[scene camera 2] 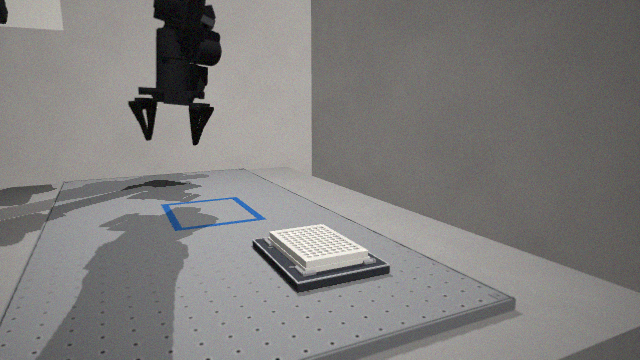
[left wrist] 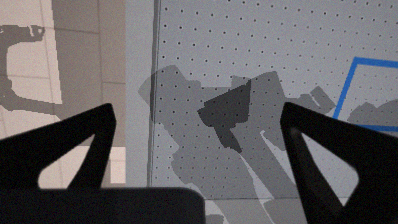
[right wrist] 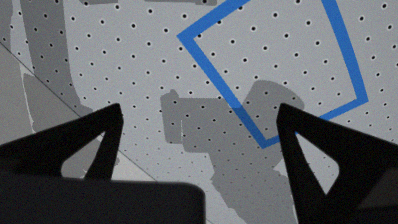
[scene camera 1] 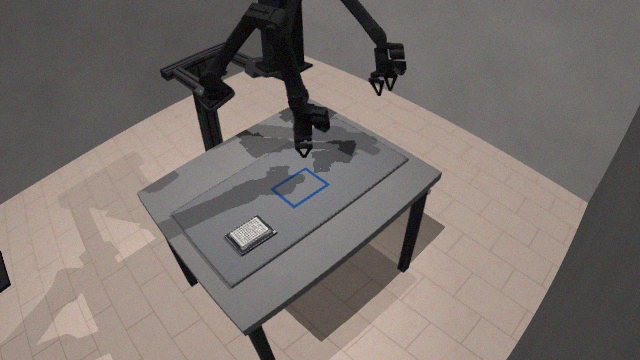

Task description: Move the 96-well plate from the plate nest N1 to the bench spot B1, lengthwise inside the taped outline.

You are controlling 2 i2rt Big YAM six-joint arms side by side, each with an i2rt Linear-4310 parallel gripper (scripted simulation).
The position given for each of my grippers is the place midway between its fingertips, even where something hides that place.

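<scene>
I see my left gripper (left wrist: 198, 112). My right gripper (scene camera 2: 171, 142) is visible too, and the right wrist view (right wrist: 199, 112) shows that right gripper as well. A white 96-well plate (scene camera 2: 317, 247) is part of what I see, though in the left wrist view the plate is out of frame.
</scene>
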